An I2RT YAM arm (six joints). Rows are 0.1 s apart.
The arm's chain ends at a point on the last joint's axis. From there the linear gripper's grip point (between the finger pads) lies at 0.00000 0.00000 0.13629 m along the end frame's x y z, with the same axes.
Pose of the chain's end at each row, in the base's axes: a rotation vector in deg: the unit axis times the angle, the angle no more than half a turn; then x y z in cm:
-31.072 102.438 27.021 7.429 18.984 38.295
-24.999 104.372 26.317 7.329 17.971 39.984
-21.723 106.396 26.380 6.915 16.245 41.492
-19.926 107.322 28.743 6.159 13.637 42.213
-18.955 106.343 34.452 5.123 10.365 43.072
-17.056 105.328 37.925 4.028 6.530 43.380
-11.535 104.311 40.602 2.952 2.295 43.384
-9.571 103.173 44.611 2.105 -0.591 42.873
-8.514 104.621 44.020 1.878 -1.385 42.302
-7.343 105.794 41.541 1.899 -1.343 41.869
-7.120 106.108 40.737 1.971 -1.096 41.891
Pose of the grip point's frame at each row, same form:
-31.072 102.438 27.021 18.015 26.753 34.644
-24.999 104.372 26.317 18.395 24.998 36.254
-21.723 106.396 26.380 18.110 22.904 37.483
-19.926 107.322 28.743 17.247 20.436 38.142
-18.955 106.343 34.452 15.889 17.882 39.421
-17.056 105.328 37.925 14.717 14.337 40.134
-11.535 104.311 40.602 13.925 9.891 40.617
-9.571 103.173 44.611 12.960 7.315 40.547
-8.514 104.621 44.020 12.784 6.349 39.659
-7.343 105.794 41.541 13.023 5.948 38.896
-7.120 106.108 40.737 13.154 6.065 38.823

